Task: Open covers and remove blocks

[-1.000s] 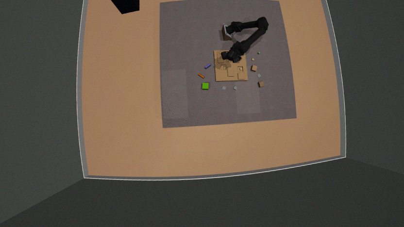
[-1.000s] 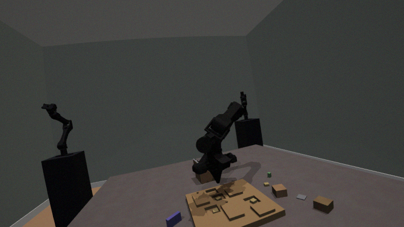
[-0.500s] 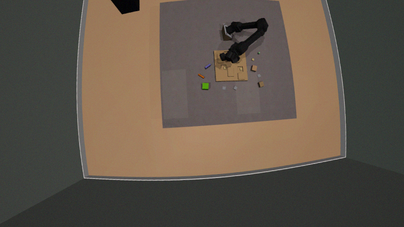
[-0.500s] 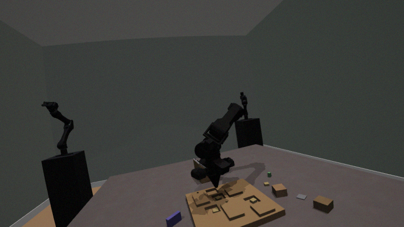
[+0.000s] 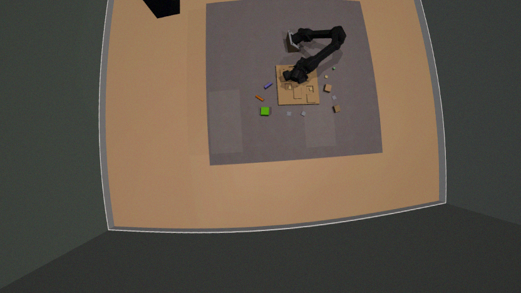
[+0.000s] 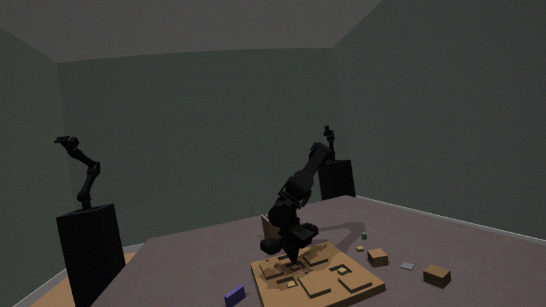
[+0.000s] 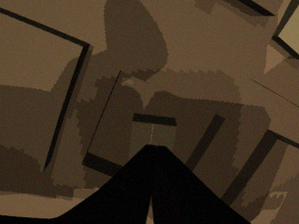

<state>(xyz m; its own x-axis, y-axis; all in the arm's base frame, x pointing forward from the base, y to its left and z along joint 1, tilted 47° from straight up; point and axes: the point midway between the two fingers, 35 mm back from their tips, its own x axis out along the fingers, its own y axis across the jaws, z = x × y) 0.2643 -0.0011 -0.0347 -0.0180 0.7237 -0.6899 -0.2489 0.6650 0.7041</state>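
Now: the tiny green piece 5 cm behind my gripper tip, 32 cm to the left of it and 2 cm below it. Round my gripper tip: orange stick: 12 cm ahead, 26 cm to the right, 2 cm below; green cube: 23 cm ahead, 24 cm to the right, 1 cm below; purple piece: 4 cm ahead, 19 cm to the right, 2 cm below.
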